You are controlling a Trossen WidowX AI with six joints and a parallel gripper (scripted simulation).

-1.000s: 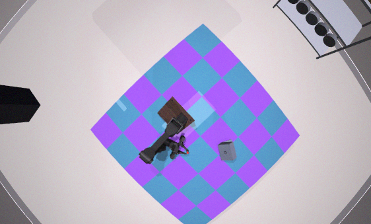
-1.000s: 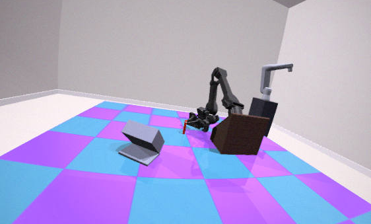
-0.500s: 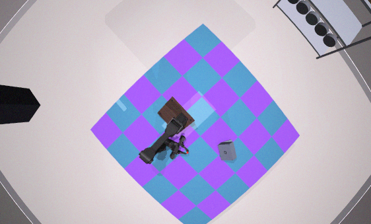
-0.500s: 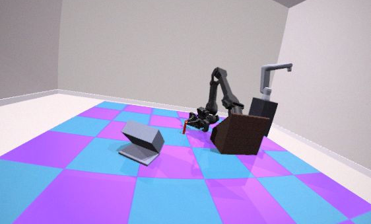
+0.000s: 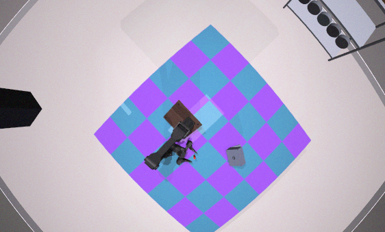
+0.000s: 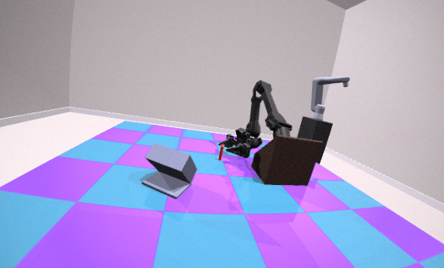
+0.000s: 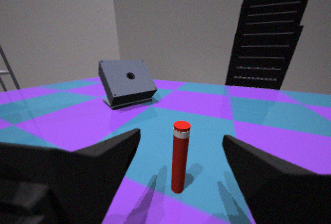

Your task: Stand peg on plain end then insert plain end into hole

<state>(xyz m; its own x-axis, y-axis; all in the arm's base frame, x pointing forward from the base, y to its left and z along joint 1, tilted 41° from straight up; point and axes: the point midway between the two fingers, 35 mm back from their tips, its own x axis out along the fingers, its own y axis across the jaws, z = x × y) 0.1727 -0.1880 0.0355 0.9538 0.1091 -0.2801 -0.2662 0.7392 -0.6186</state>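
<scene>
My gripper tip is 1 cm above the red peg. The rest, counted from my gripper tip: grey sloped panel 21 cm to the left, 21 cm ahead.
</scene>
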